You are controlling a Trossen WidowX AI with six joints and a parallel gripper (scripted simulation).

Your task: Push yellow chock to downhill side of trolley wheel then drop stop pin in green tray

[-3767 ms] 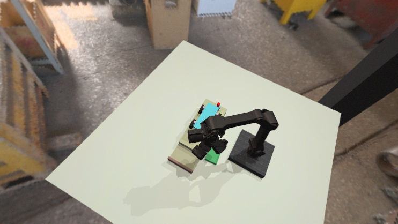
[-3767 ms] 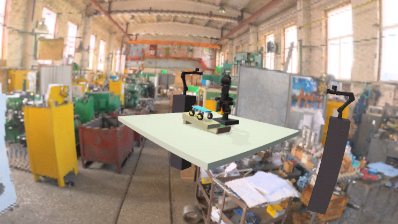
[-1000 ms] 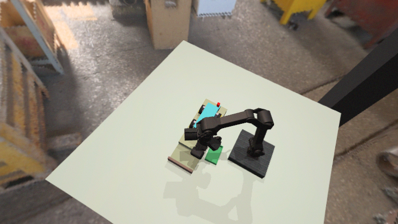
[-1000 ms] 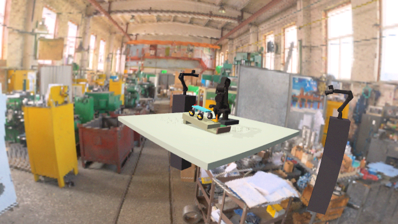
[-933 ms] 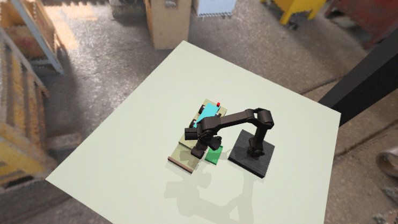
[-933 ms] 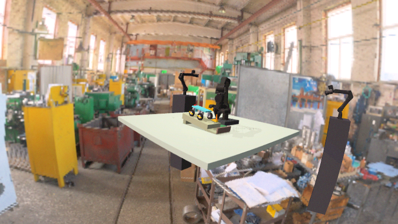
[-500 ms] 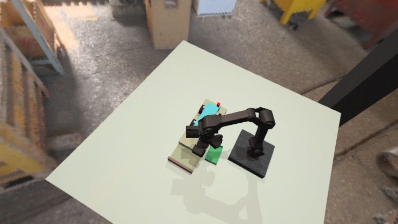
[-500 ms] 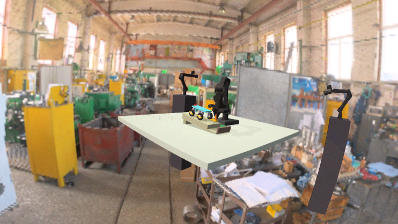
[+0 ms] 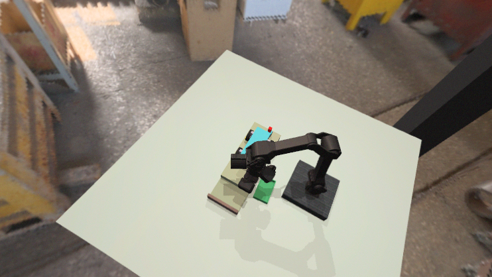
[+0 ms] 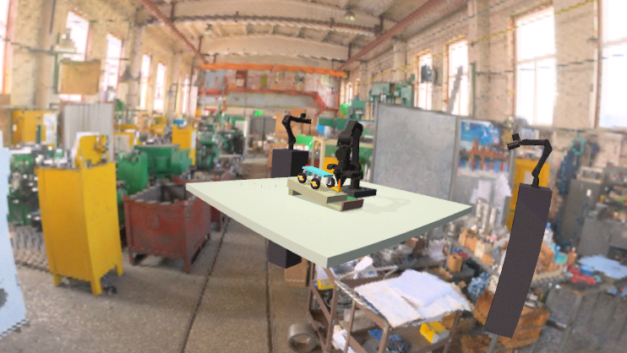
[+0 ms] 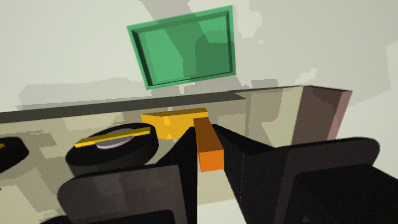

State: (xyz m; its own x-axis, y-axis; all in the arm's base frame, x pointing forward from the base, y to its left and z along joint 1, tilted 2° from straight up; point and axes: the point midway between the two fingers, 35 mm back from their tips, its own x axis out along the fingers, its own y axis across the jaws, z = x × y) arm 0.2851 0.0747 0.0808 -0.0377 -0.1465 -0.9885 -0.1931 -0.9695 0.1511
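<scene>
The yellow chock lies 20 mm to the right of my gripper tip and 10 mm below it. Also, from my gripper tip: ramp 40 mm ahead, 130 mm to the right, 40 mm below; green tray 70 mm behind, 100 mm below; trolley 30 mm ahead, 130 mm to the right, 30 mm above.
</scene>
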